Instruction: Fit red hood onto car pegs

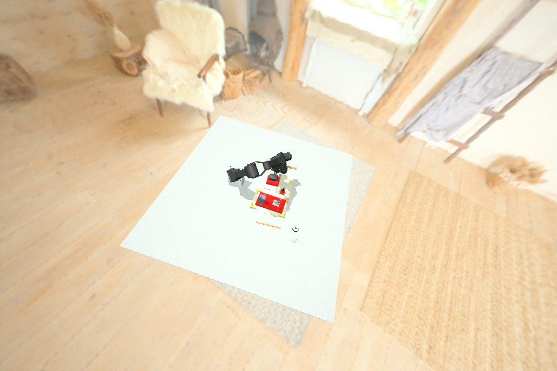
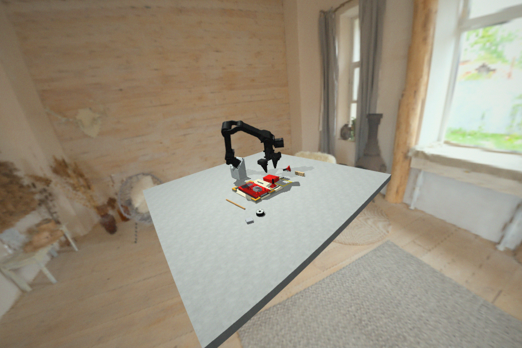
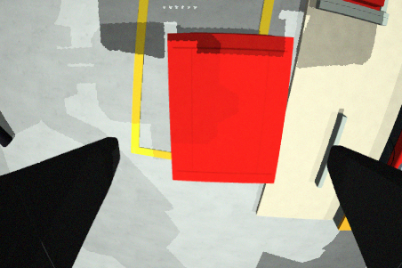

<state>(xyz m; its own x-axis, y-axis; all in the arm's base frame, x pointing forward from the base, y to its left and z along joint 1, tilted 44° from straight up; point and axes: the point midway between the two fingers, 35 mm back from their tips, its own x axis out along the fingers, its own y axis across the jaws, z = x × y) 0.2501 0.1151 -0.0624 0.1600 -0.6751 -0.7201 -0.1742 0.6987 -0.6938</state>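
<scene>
My gripper tip is 6 cm above the red hood. From my gripper tip the other things lie so: grey holder: 10 cm ahead, 7 cm to the right, 4 cm below; then wooden block: 9 cm ahead, 19 cm to the left, 6 cm below; then thin wooden stick: 9 cm ahead, 35 cm to the right, 7 cm below.
</scene>
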